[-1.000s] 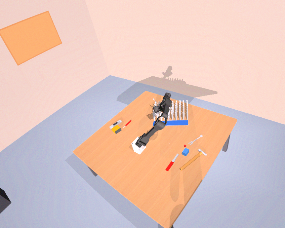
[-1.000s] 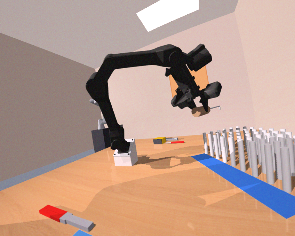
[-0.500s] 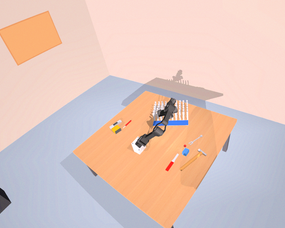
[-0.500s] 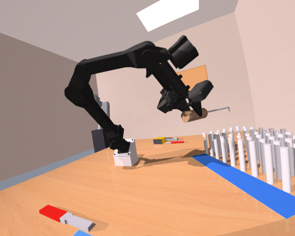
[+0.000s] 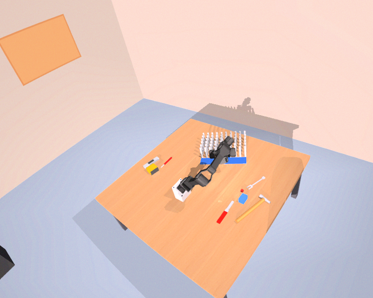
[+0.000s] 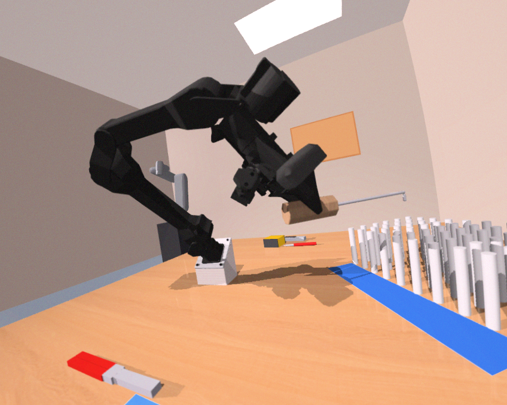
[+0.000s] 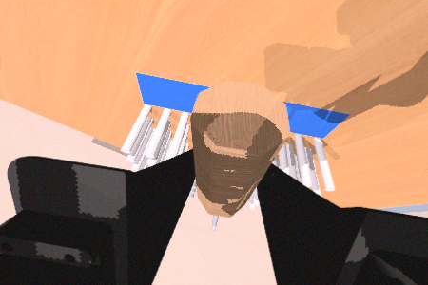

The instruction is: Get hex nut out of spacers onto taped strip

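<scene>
My gripper tip is 20 cm above the blue taped strip, 13 cm short of it and 9 cm to the right of it. From my gripper tip the other things lie so: fork wrench (26 cm to the right, 19 cm below, 1 cm ahead); red piece (19 cm to the right, 19 cm below, 11 cm behind); blue cube (24 cm to the right, 18 cm below, 18 cm behind).
</scene>
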